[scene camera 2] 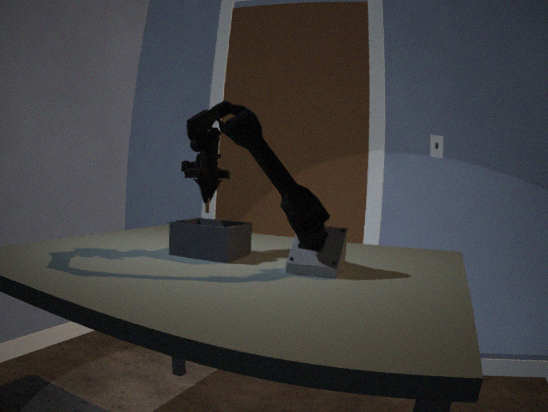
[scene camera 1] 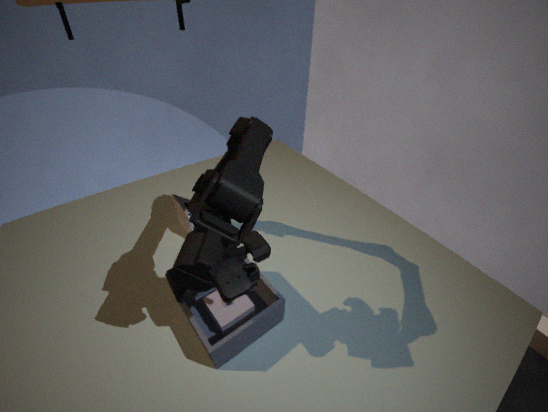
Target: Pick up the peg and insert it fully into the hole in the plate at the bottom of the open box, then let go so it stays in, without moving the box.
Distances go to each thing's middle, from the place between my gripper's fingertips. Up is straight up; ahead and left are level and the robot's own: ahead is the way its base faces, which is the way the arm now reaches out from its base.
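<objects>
Grey box (scene camera 1: 269,304): my hand is 11 cm above it, 2 cm past it and 1 cm to the right of it. Plate (scene camera 1: 227,316): 12 cm below my hand, 2 cm behind it and 1 cm to the left of it.
</objects>
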